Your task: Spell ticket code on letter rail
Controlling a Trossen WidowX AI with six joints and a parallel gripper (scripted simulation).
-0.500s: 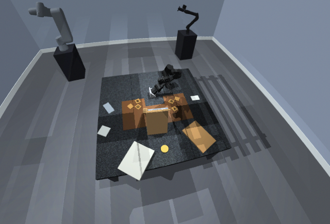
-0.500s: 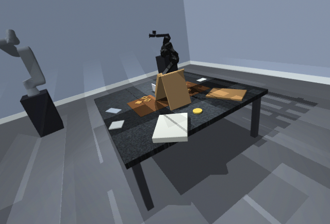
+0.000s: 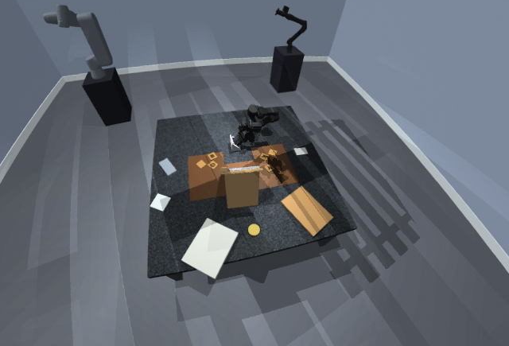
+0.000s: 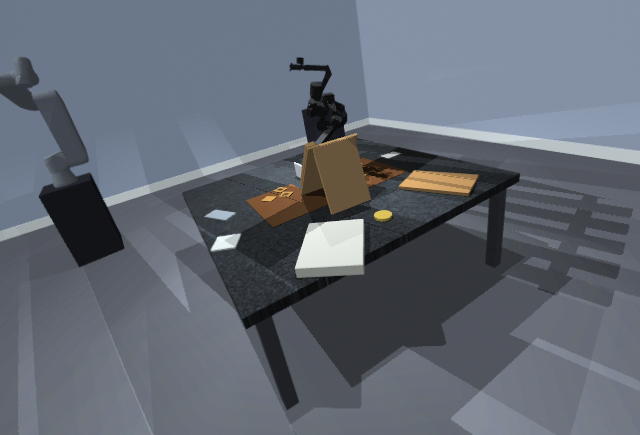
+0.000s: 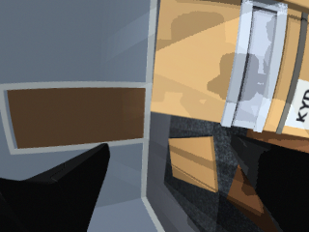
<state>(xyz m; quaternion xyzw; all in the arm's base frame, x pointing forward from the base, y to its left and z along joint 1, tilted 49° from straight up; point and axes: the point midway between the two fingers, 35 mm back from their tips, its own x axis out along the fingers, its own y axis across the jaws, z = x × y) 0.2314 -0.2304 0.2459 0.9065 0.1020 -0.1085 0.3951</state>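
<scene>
My gripper tip is 260 mm above the white ticket, 30 mm to the left of it and 20 mm past it. Round my gripper tip: white box 410 mm ahead, 390 mm to the right, 310 mm below; then brown mat 330 mm below, 110 mm behind, 50 mm to the right; then flat tan slab 380 mm ahead, 330 mm below, 250 mm to the left.
</scene>
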